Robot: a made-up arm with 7 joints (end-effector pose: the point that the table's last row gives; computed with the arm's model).
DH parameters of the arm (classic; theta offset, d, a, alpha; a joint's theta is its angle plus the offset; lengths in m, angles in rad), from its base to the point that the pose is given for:
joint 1: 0 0.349 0 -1.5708
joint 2: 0 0 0 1.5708
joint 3: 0 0.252 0.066 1.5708
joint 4: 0 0 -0.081 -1.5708
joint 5: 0 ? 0 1.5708
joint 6: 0 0 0.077 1.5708
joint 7: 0 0 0 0
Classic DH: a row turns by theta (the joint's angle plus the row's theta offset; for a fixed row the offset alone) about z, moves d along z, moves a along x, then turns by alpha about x.
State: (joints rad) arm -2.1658 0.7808 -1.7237 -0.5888 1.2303 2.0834 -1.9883
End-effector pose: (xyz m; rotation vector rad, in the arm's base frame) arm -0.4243 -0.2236 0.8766 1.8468 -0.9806 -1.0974
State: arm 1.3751 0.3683 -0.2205 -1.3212 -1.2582 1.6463 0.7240
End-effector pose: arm 0.2157 0.5709 0.5927 1.9294 0.5784 1.2581
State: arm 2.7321 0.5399 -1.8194 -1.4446 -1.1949 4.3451 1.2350
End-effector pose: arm 0.0098 0.3790 0.7078 -0.3002 -1.7491 -1.1771
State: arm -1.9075 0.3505 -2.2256 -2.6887 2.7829 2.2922 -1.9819
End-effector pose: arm -0.1313 0.2782 0.2977 -1.1439 -1.2846 -0.0854
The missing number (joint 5, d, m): 0.376
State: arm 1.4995 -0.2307 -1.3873 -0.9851 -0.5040 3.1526 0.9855
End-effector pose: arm 0.2809 -0.0652 0.9373 -1.1120 0.4698 -2.1985
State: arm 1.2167 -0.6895 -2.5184 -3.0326 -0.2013 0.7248 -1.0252
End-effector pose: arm 0.0721 -0.0084 0.1430 -0.3735 -0.4410 0.7973
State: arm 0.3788 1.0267 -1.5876 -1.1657 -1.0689 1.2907 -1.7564
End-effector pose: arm 0.5473 -0.2679 0.6274 1.4652 0.0460 -2.2863
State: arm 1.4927 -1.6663 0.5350 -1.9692 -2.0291 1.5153 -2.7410
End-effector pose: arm -0.2739 -0.1736 0.7779 0.5301 0.8841 -0.2425
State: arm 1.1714 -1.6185 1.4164 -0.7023 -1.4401 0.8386 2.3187
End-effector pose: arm -0.5028 -0.4765 0.4137 -0.4694 0.6465 -0.3208
